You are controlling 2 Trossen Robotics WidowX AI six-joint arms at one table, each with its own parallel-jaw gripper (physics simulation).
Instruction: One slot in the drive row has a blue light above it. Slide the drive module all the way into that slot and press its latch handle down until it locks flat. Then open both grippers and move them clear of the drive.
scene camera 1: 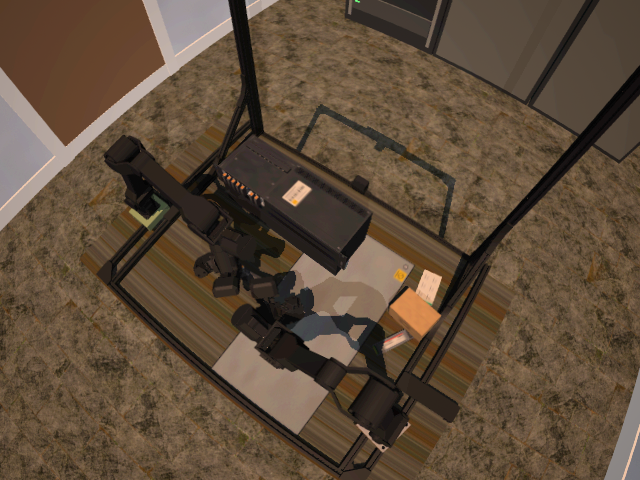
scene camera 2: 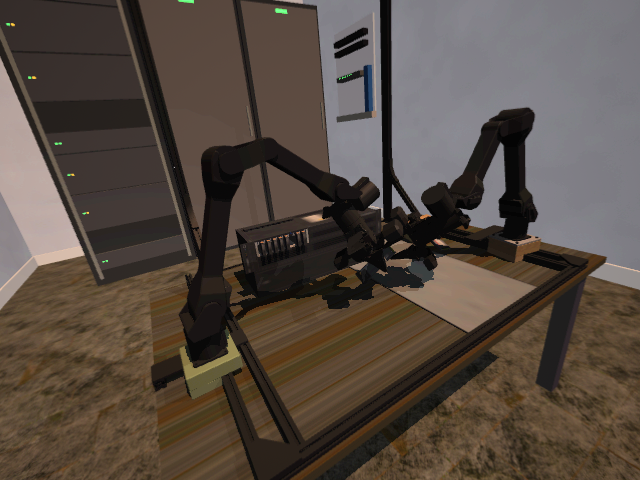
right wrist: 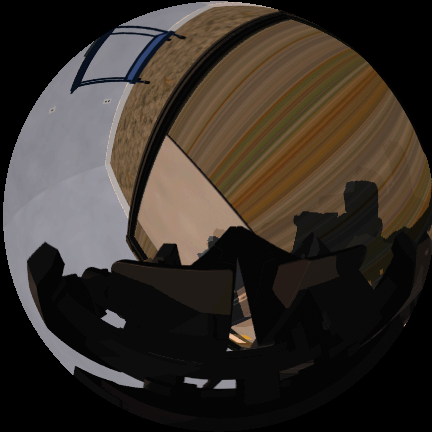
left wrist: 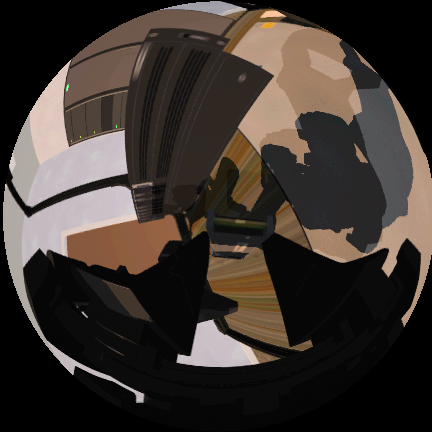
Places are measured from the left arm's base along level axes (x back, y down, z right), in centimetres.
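Pixels of known places: left gripper, fingertip midpoint: (scene camera 2: 386,253) (left wrist: 235,236); right gripper, fingertip midpoint: (scene camera 2: 386,271) (right wrist: 235,232) (left wrist: 237,305); left arm's base at its link origin: (scene camera 2: 514,236); right arm's base at its link origin: (scene camera 1: 147,207) (scene camera 2: 208,351).
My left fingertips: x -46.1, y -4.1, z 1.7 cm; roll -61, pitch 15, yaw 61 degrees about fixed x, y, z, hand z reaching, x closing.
Note:
Ahead of a thing's pixels: the offset from my left fingertips to its top centre. "pt": to the spot under its first point. Level surfaces: height alone.
The dark drive chassis {dx -16.1, dy -7.3, dz +21.7 cm} (scene camera 1: 330,217) (scene camera 2: 330,263) (left wrist: 200,115) stands at the table's back. Its drive row {pt dx -25.6, dy -6.5, dz +11.2 cm} (scene camera 1: 240,188) (scene camera 2: 281,248) has several orange-tipped handles with a gap among them; a blue light is not clear. My left gripper (left wrist: 235,236) is shut on the drive module (left wrist: 240,248), seen end-on between its fingertips in front of the chassis, outside the row. The module's latch handle cannot be made out. My right gripper (scene camera 2: 381,260) (right wrist: 235,232) is shut and empty, its fingers together, very close to the left gripper. Arms hide the module in the scene views.
A grey mat {dy +10.0 cm} (scene camera 1: 273,392) (scene camera 2: 491,294) lies under and in front of the grippers. An orange box {dx +31.1, dy +2.2, dz +25.6 cm} (scene camera 1: 415,312), a white card {dx +28.4, dy +10.1, dz +36.4 cm} (scene camera 1: 429,285) and a small labelled piece {pt dx +32.8, dy +9.2, dz +18.0 cm} (scene camera 1: 397,339) lie at the picture's right. Dark rails and posts edge the table.

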